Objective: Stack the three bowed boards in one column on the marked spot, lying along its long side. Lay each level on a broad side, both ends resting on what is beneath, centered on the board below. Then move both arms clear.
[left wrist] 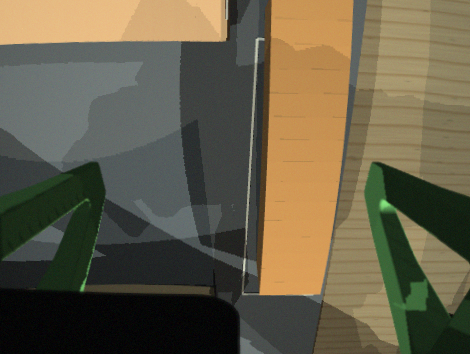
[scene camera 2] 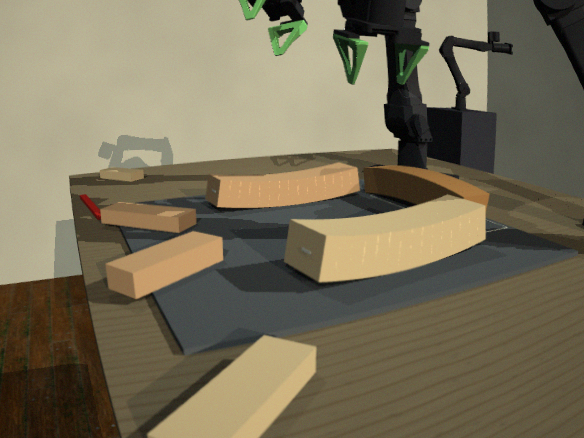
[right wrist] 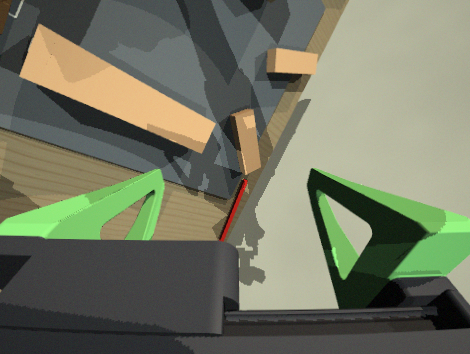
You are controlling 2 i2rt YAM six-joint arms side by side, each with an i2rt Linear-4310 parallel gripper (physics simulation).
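Frame: origin at the left arm's base, x left, y back, z up, level; millimetres.
Seen in the pictures: left gripper, fingertip midpoint: [left wrist: 234,177] [scene camera 2: 376,83]; right gripper, fingertip midpoint: [scene camera 2: 264,37] [right wrist: 235,176].
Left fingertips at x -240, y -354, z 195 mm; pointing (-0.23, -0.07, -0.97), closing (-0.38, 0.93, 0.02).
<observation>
Pixels of each thing's top centre, then the offset from my left fingertips to it. Level surfaces: height alone.
- orange bowed board at its top centre: [left wrist: 304,168] [scene camera 2: 421,172] dx +25, dy +69, dz -136 mm
- peach bowed board at its top centre: [right wrist: 142,105] [scene camera 2: 283,170] dx -19, dy -143, dz -140 mm
- pale bowed board at its top centre: [scene camera 2: 396,211] [left wrist: 83,347] dx +265, dy -45, dz -135 mm
- dark mat at its surface level: dz -189 mm
- wooden table at its surface level: dz -195 mm
- pale block at its top centre: [scene camera 2: 241,387] dx +525, dy -214, dz -174 mm
- small block at its top centre: [scene camera 2: 121,169] dx -296, dy -470, dz -177 mm
- red bar at its top centre: [scene camera 2: 91,204] [right wrist: 233,211] dx -38, dy -467, dz -189 mm
The orange bowed board [scene camera 2: 415,182] [left wrist: 305,150] [right wrist: 4,15] lies on the marked outline [scene camera 2: 506,227] [left wrist: 251,150], its middle arched upward. The outline's left line shows beside it in the left wrist view. The peach bowed board [scene camera 2: 285,190] [left wrist: 100,20] [right wrist: 120,95] and the pale bowed board [scene camera 2: 400,245] [left wrist: 150,289] lie apart on the mat, their middles low. My left gripper [scene camera 2: 377,82] [left wrist: 234,177] is open and empty, high above the mat near the orange board. My right gripper [scene camera 2: 264,36] [right wrist: 235,176] is open and empty, high above the far table edge.
The dark mat [scene camera 2: 250,310] lies on the wooden table [scene camera 2: 475,340]. Loose blocks [scene camera 2: 150,217] [scene camera 2: 165,265] [right wrist: 247,142] [right wrist: 295,62] rest near its left edge. A pale block [scene camera 2: 250,385] is in front and a small block [scene camera 2: 121,174] at the back. A red bar [scene camera 2: 90,206] [right wrist: 234,210] lies by the table edge.
</observation>
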